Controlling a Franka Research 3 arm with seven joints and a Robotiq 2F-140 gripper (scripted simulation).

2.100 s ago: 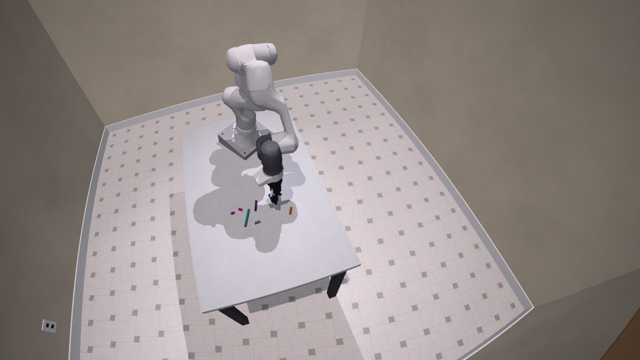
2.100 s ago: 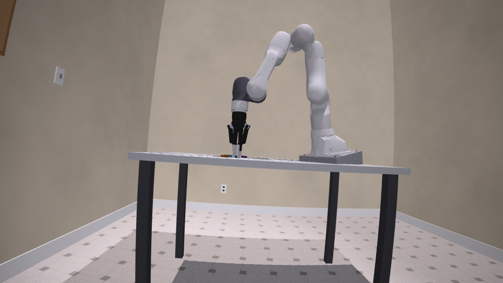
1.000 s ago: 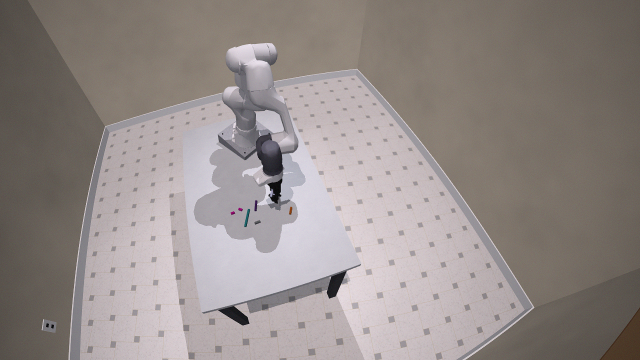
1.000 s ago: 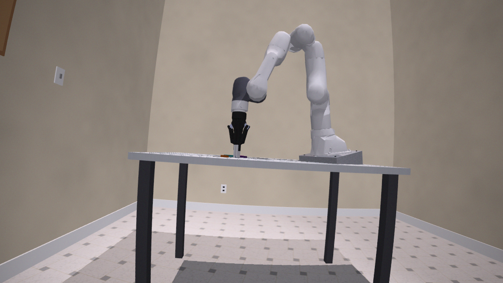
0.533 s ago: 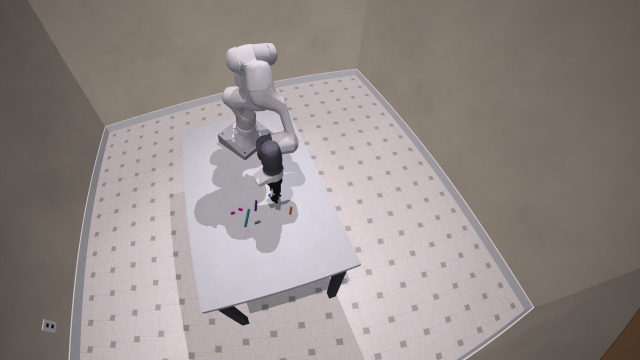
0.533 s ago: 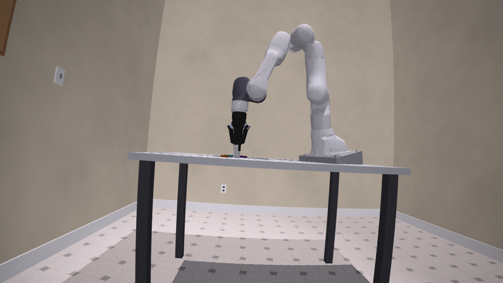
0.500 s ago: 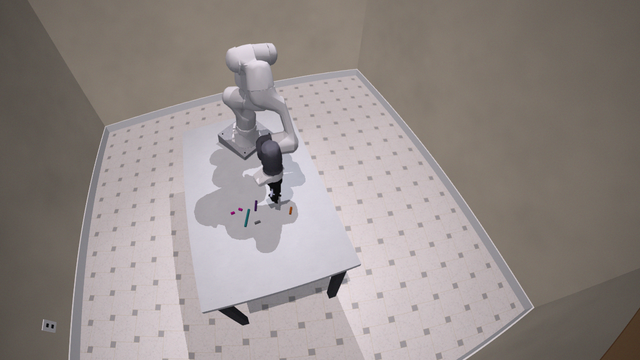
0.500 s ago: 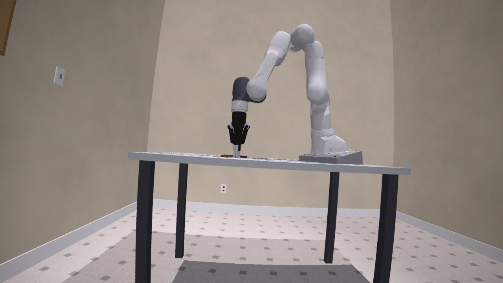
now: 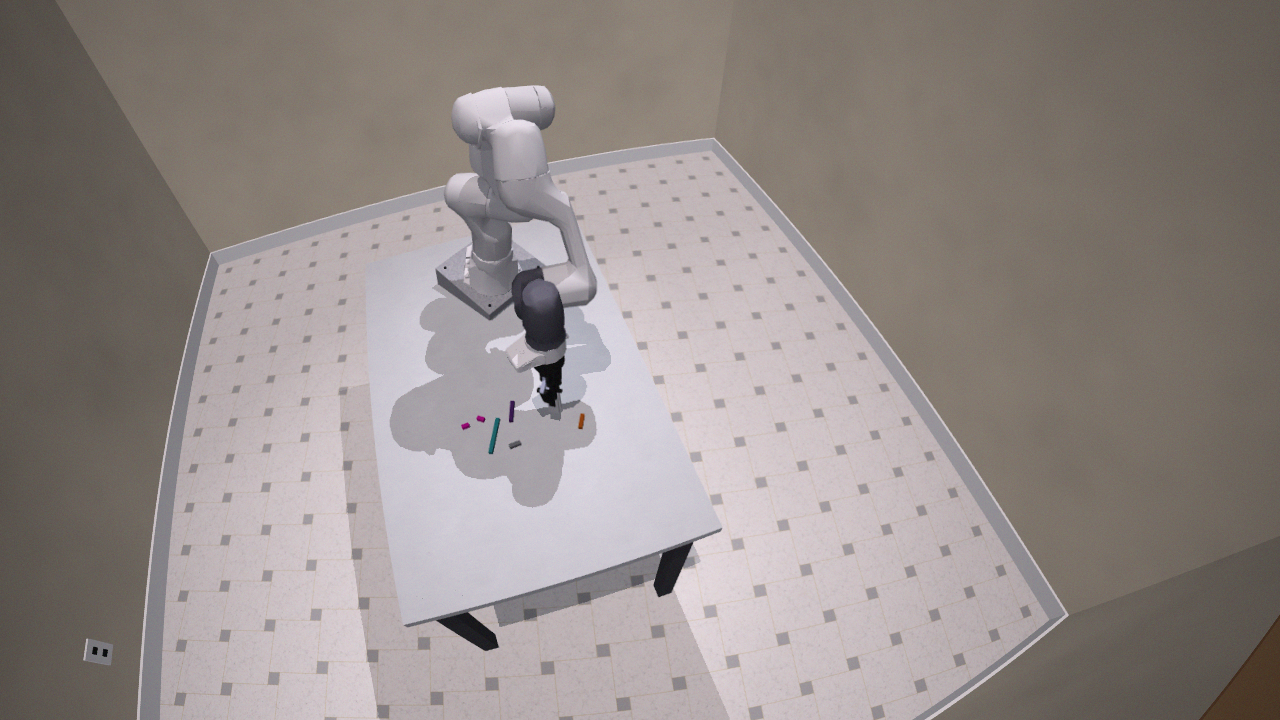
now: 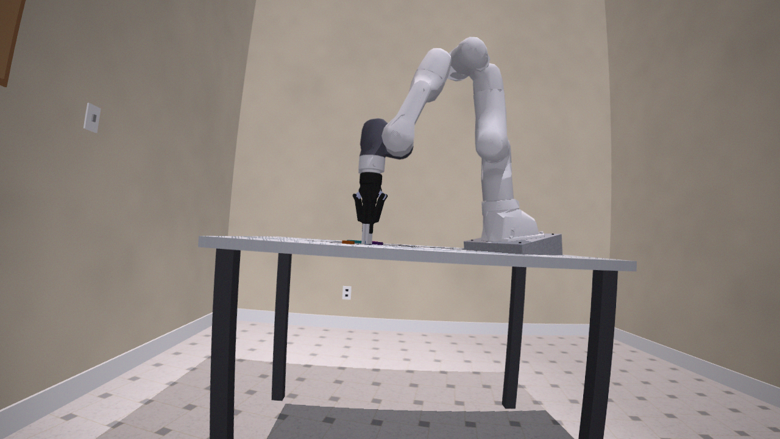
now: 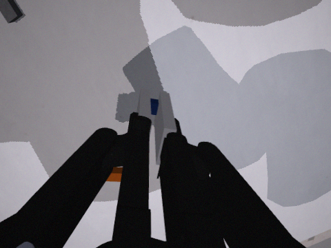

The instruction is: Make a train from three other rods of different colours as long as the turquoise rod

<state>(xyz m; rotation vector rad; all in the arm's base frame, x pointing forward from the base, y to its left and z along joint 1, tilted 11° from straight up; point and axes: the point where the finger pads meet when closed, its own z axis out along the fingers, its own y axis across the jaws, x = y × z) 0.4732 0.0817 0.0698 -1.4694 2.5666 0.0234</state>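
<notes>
My hand is 5 cm to the right of the orange rod, 5 cm short of it and 3 cm above it. Also, from my hand: grey rod (12 cm to the right, 8 cm ahead, 3 cm below); purple rod (11 cm to the right, 3 cm below, 2 cm behind); blue rod (3 cm below).
</notes>
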